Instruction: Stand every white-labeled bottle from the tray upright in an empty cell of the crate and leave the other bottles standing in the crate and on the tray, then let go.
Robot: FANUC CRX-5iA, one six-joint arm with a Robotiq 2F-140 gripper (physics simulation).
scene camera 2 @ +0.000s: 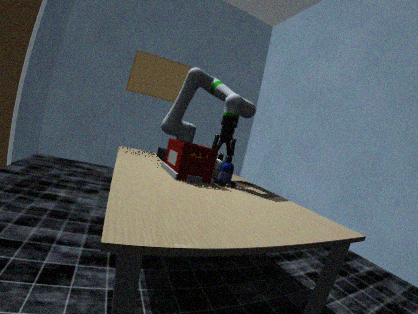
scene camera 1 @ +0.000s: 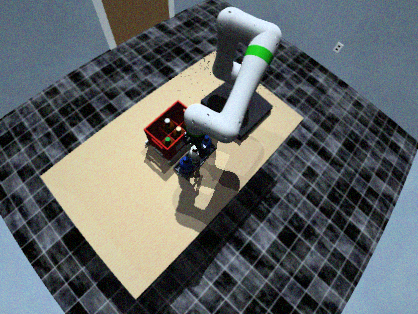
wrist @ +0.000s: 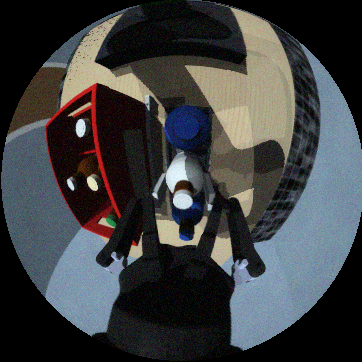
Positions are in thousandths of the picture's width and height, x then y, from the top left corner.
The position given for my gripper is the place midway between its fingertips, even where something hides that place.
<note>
In view: my gripper (wrist: 510, 496), a white-labeled bottle (wrist: 510, 493), a blue bottle (wrist: 515, 604) and a blue bottle (wrist: 518, 352).
</note>
